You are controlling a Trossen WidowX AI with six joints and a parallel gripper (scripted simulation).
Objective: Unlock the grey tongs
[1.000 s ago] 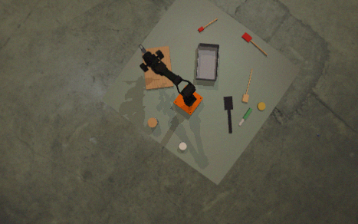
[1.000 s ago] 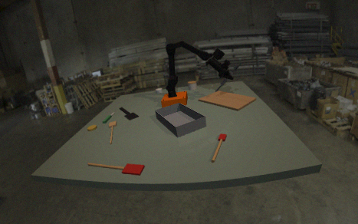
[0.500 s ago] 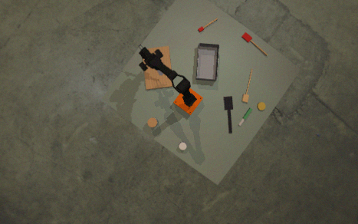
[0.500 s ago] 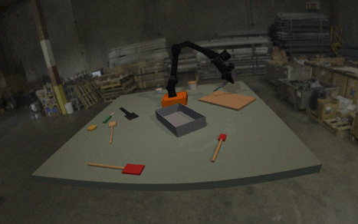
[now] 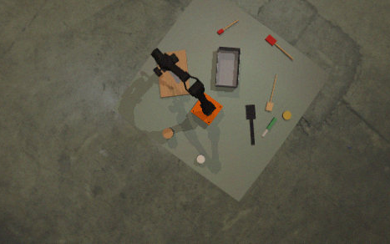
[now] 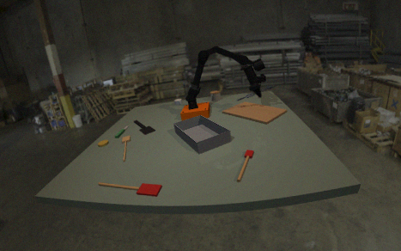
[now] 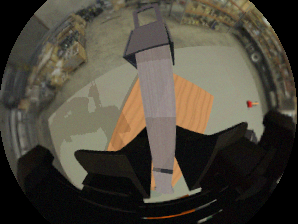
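My gripper tip is now 90 mm above the wooden board, 50 mm to the left of it and 10 mm past it. Round my gripper tip: roasting tin: 420 mm to the right, 200 mm ahead, 70 mm below; then green-handled tool: 930 mm to the right, 90 mm below, 90 mm behind; then black spatula: 780 mm to the right, 100 mm below, 100 mm behind.
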